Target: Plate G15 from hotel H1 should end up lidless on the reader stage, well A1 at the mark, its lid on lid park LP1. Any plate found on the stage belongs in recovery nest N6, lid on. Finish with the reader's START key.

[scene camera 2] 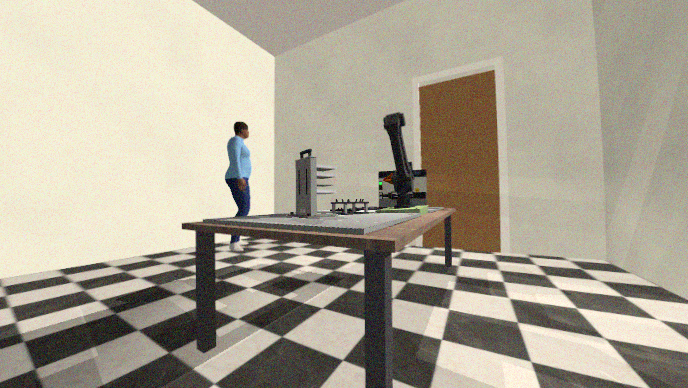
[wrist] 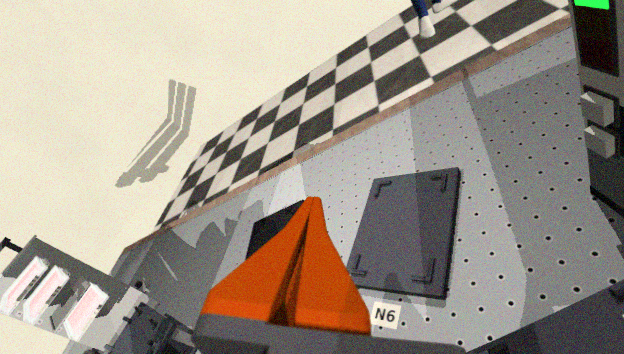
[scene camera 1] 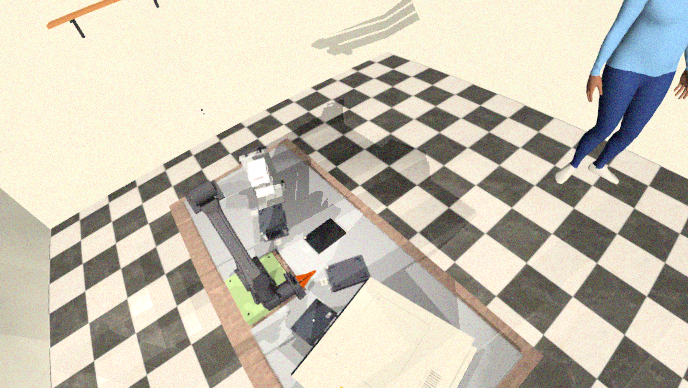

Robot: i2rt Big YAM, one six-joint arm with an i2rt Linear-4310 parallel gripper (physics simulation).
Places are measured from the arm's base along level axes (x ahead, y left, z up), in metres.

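Pixels of known places: gripper, fingertip midpoint: (scene camera 2: pixel 383 179) (wrist: pixel 314 205) (scene camera 1: pixel 315 270); arm's base, origin of the base link: (scene camera 2: pixel 404 207).
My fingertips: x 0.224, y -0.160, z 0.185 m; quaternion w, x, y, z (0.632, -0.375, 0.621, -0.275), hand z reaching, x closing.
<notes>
Ahead of a thing's pixels: the offset from my fingertips to its top centre. "pt": to the spot under its first point.
My orange gripper (scene camera 1: pixel 313 273) (scene camera 2: pixel 384 178) (wrist: pixel 314 205) is shut and empty, above the table. Nest N6 @(dx +0.123, dy +0.041, dz -0.190 m) (scene camera 1: pixel 348 274) (wrist: pixel 407 232), a dark slab with corner brackets, bears no plate; in the wrist view it lies right of my fingers. The hotel (scene camera 2: pixel 306 186) stands at the table's far end in scene camera 1; several pale plates @(dx -0.008, dy +0.643, dz +0.027 m) (scene camera 1: pixel 257 170) @(dx -0.008, dy +0.643, dz -0.088 m) (wrist: pixel 87 311) sit in it. The cream reader @(dx +0.029, dy -0.392, dz +0.086 m) (scene camera 1: pixel 395 335) shows a green display @(pt dx +0.102, dy -0.151, dz -0.017 m) (wrist: pixel 592 4) and two pale keys @(dx +0.104, dy -0.150, dz -0.082 m) (wrist: pixel 597 109), their labels unreadable. A dark stage-like slab @(dx -0.074, dy -0.146, dz -0.099 m) (scene camera 1: pixel 312 325) lies before it; I make out no plate there. G15 and LP1 cannot be told.
A dark stand (scene camera 1: pixel 273 221) (scene camera 2: pixel 350 204) with short posts is near the hotel. A black pad @(pt dx +0.132, dy +0.263, dz -0.198 m) (scene camera 1: pixel 325 235) (wrist: pixel 267 226) lies between this stand and N6. The arm is over a green base plate (scene camera 1: pixel 239 300). A person (scene camera 1: pixel 640 55) (scene camera 2: pixel 239 160) stands beyond the table.
</notes>
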